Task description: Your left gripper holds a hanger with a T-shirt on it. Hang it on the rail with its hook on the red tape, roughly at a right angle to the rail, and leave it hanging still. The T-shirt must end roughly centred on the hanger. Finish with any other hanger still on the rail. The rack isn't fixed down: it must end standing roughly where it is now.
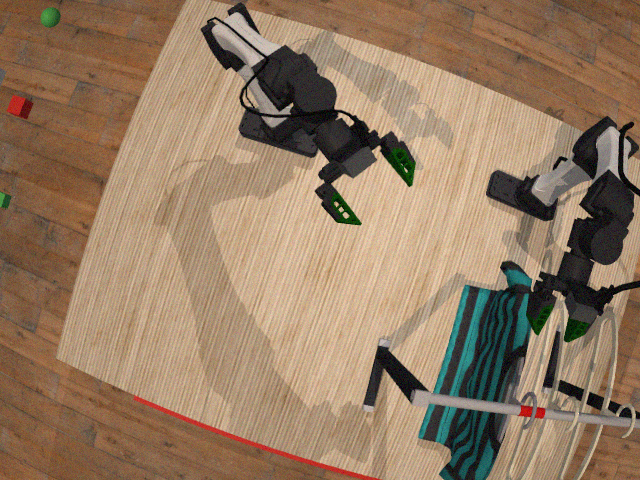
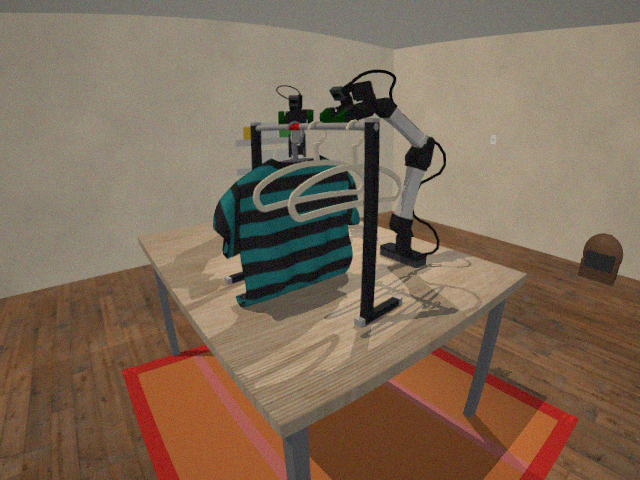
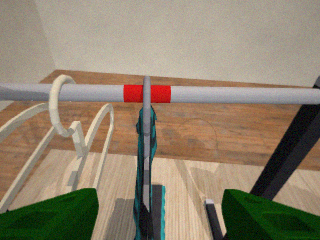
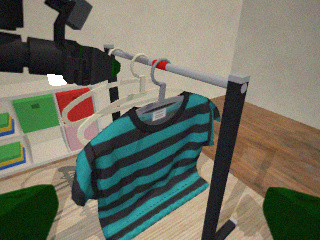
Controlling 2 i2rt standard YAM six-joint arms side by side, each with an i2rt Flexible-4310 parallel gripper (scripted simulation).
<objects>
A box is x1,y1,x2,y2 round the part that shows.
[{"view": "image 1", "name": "my left gripper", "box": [526,251,596,342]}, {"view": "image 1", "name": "my right gripper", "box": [312,118,415,224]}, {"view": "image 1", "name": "grey hanger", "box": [496,357,536,442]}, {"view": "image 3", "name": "my left gripper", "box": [0,188,319,239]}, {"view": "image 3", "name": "grey hanger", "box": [143,76,150,210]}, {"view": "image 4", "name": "my left gripper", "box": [27,37,120,85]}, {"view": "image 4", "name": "my right gripper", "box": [0,184,319,239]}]
</objects>
